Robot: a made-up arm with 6 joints. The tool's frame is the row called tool.
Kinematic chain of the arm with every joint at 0, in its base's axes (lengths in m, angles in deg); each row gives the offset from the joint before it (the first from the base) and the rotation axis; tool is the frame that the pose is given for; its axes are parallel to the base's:
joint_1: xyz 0 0 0.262 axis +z
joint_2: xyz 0 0 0 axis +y
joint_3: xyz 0 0 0.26 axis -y
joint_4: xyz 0 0 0 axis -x
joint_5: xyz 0.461 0 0 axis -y
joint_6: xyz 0 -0.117 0 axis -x
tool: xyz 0 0 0
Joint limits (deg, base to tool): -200..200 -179.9..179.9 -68..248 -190..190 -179.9..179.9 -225..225
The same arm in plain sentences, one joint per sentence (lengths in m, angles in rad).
The arm has six revolute joints in a row. What follows holds with every joint at zero, and every direction is one of the base frame's.
Joint 1 is mounted 0.262 m along +z from the base frame's origin and rotates about +z, from -3.4907 to 3.4907 rad.
Joint 2 is mounted at the same point as joint 1 and rotates about +y, from -3.1398 to 3.1398 rad.
Joint 3 is mounted 0.26 m along +z from joint 2 and rotates about -y, from -1.1868 to 4.3284 rad.
Joint 4 is mounted at the same point as joint 3 and rotates about -x, from -3.3161 to 3.3161 rad.
Joint 5 is mounted 0.461 m along +x from joint 4 and rotates about -y, from -3.1398 to 3.1398 rad.
Joint 6 is mounted 0.117 m along -y from joint 5 and rotates about -x, from -3.927 to 3.927 rad.
The tool frame, which is the frame that the pose is given for, is mounted at the same point as joint 6; its axes are parallel to the base frame's.

